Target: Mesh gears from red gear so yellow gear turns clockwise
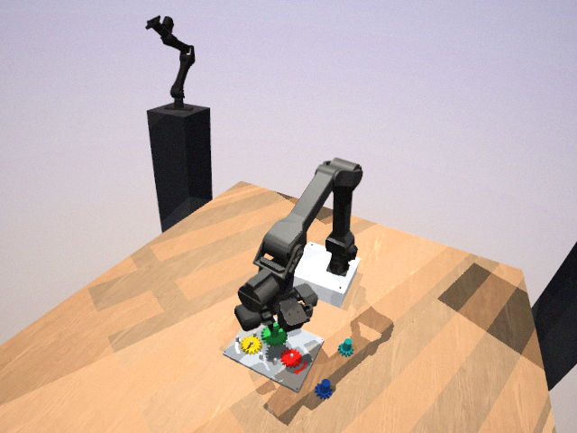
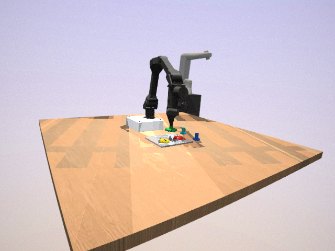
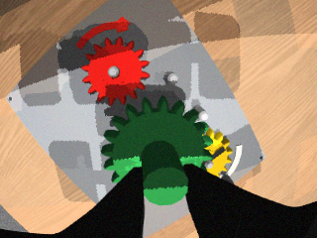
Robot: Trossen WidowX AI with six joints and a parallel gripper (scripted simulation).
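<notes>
Right now my gripper tip is 1 cm short of the red gear, 5 cm to the right of it and 7 cm above it. From my gripper tip the other things lie so: green gear (1 cm below); then yellow gear (1 cm ahead, 5 cm to the right, 7 cm below); then red arrow (2 cm ahead, 8 cm to the left, 8 cm below).
</notes>
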